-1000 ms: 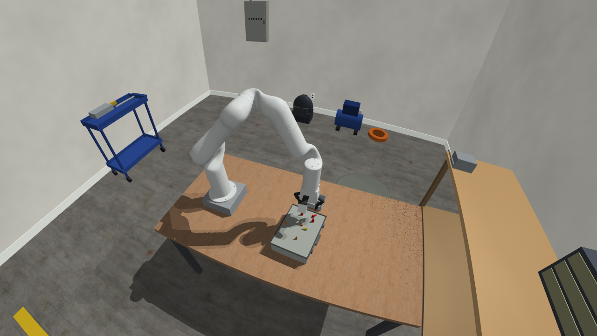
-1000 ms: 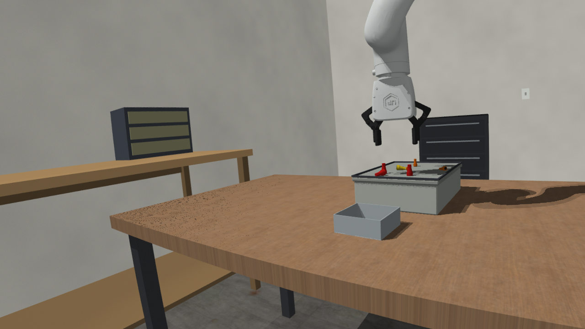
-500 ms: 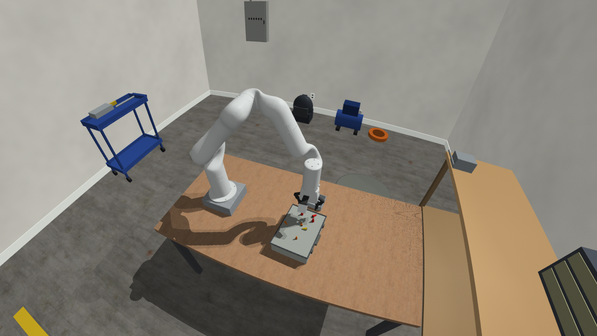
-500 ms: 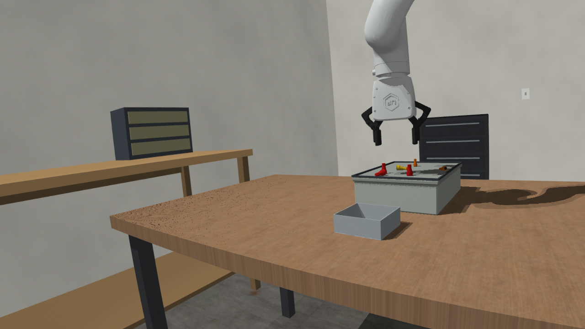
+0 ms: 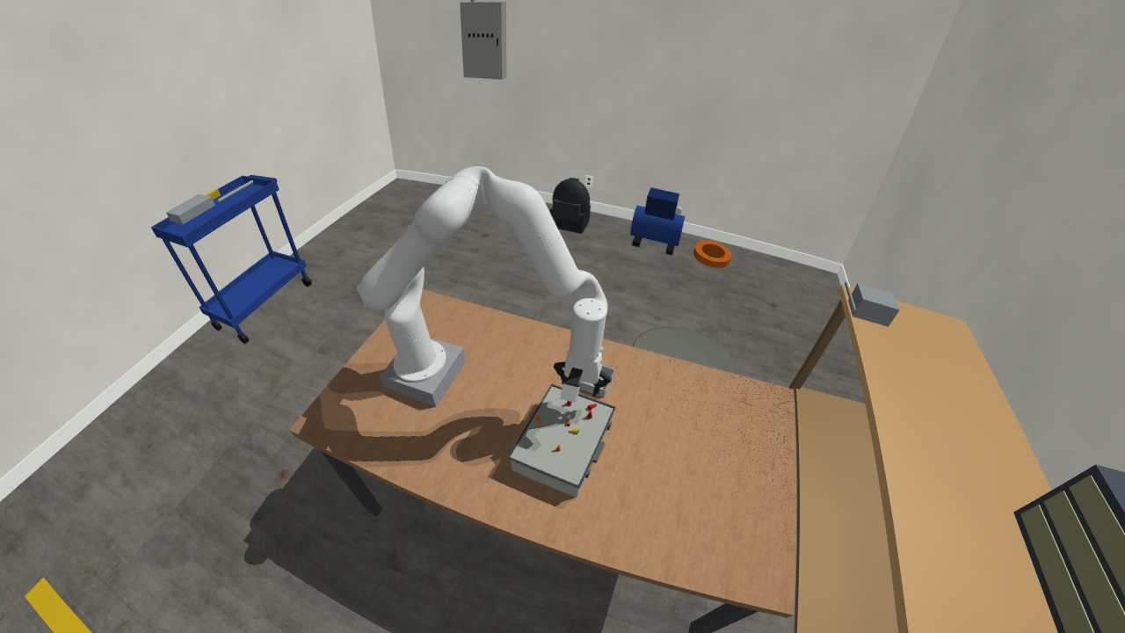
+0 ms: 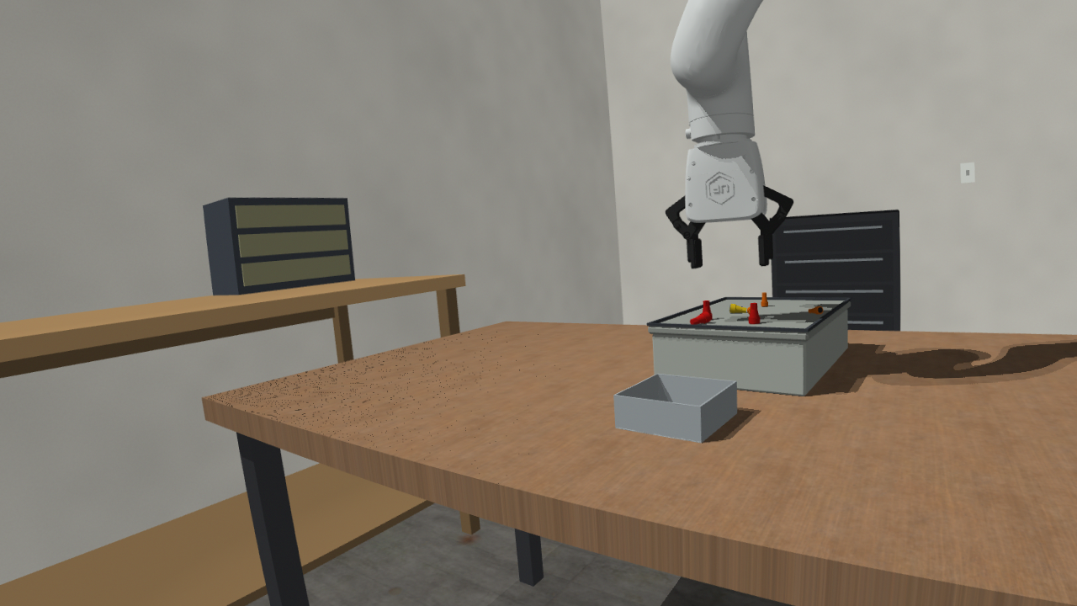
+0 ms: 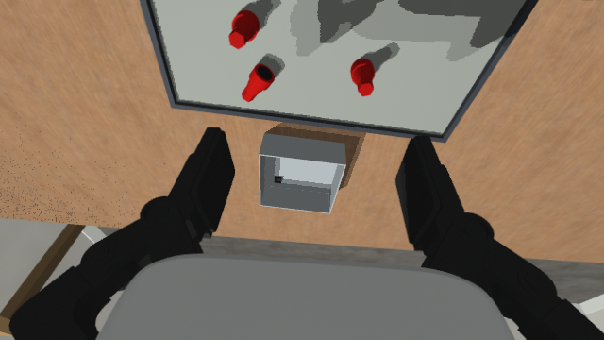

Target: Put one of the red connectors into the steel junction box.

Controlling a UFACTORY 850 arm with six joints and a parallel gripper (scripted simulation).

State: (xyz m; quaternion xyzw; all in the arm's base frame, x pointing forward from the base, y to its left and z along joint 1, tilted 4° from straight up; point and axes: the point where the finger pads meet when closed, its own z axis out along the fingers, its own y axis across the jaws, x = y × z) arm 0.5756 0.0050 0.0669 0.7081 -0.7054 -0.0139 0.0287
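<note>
Now: the yellow connector 10 cm to the right of my hand, 8 cm below it and 2 cm ahead of it. Round my hand: grey tool case 11 cm to the right, 11 cm below, 1 cm behind.
</note>
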